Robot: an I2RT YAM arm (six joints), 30 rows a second.
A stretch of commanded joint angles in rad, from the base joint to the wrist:
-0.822, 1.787, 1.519, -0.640, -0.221, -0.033
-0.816, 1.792, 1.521, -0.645, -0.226, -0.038
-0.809, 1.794, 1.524, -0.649, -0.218, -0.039
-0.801, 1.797, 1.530, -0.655, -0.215, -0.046
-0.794, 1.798, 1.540, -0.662, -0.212, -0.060
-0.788, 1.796, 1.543, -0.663, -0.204, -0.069
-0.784, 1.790, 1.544, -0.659, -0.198, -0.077
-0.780, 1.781, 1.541, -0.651, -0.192, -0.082
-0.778, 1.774, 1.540, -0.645, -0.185, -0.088
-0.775, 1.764, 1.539, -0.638, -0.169, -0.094
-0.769, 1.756, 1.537, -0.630, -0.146, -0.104
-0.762, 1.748, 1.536, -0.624, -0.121, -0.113
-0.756, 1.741, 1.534, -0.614, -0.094, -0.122
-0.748, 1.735, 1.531, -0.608, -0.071, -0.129
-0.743, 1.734, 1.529, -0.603, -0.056, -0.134
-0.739, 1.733, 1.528, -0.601, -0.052, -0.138
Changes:
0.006, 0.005, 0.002, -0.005, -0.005, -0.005
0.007, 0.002, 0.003, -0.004, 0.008, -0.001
0.008, 0.003, 0.006, -0.006, 0.003, -0.007
0.007, 0.001, 0.010, -0.007, 0.003, -0.014
0.006, -0.002, 0.003, -0.001, 0.008, -0.009
0.004, -0.006, 0.001, 0.004, 0.006, -0.008
0.004, -0.009, -0.003, 0.008, 0.006, -0.005
0.002, -0.007, -0.001, 0.006, 0.007, -0.006
0.003, -0.010, -0.001, 0.007, 0.016, -0.006
0.006, -0.008, -0.002, 0.008, 0.023, -0.010
0.007, -0.008, -0.001, 0.006, 0.025, -0.009
0.006, -0.007, -0.002, 0.010, 0.027, -0.009
0.008, -0.006, -0.003, 0.006, 0.023, -0.007
0.005, -0.001, -0.002, 0.005, 0.015, -0.005
0.004, -0.001, -0.001, 0.002, 0.004, -0.004

